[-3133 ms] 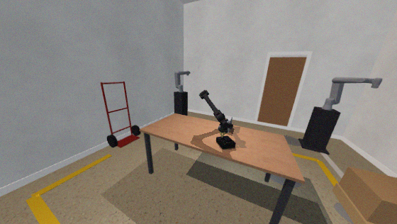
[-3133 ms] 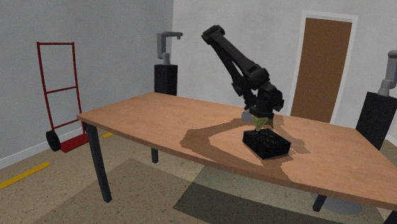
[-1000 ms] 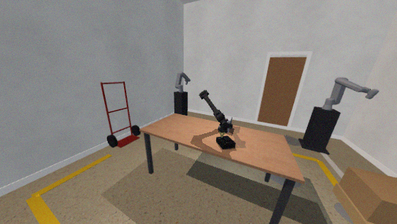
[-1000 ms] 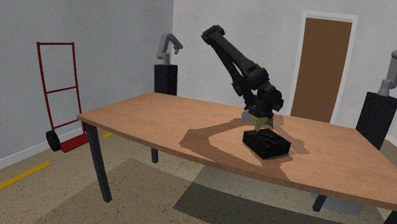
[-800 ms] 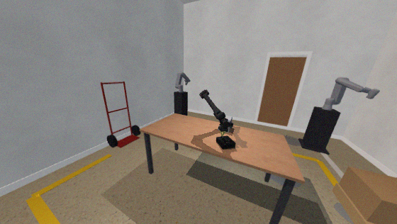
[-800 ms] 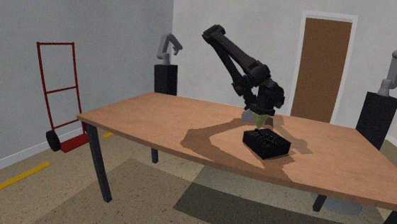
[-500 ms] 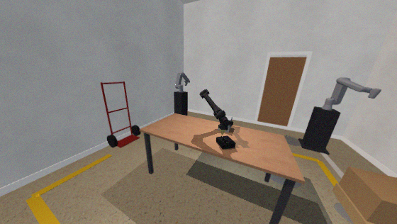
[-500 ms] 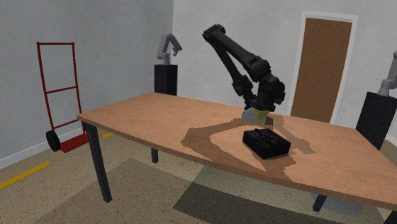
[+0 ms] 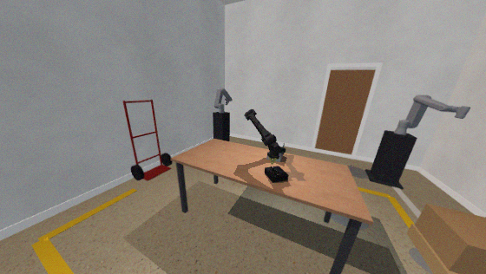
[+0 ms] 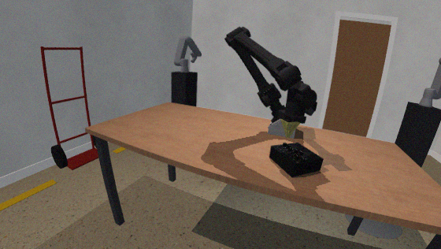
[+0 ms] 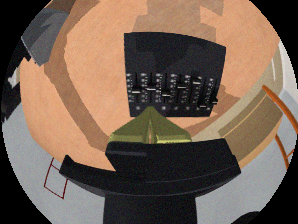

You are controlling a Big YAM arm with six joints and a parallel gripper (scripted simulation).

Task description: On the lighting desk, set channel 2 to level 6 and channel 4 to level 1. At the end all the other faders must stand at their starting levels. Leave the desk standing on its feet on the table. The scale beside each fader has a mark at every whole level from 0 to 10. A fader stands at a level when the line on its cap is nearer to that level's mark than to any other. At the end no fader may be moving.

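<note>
The fader cap is 50 mm to the left of my hand, 50 mm below it and 20 mm ahead of it.
</note>
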